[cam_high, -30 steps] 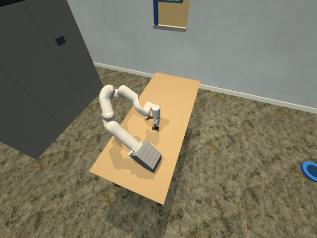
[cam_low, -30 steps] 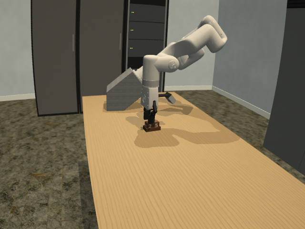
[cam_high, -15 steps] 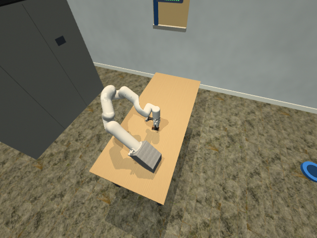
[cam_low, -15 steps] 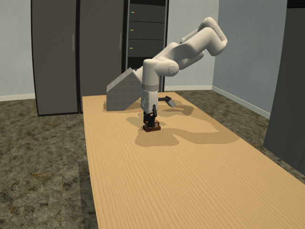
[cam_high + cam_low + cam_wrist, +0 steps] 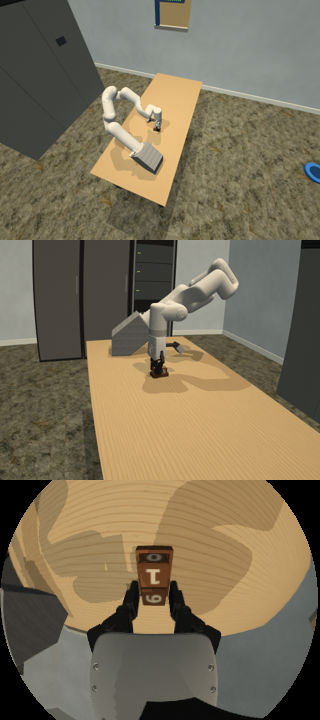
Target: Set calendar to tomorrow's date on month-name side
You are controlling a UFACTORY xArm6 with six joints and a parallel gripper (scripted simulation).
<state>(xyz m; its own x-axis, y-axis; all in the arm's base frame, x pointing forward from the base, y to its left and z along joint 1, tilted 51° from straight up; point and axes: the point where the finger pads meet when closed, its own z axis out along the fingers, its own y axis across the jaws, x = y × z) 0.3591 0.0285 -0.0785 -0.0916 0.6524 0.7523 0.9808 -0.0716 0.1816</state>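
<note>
Now: the brown calendar tray 3 cm below my hand and 2 cm to the left of it.
</note>
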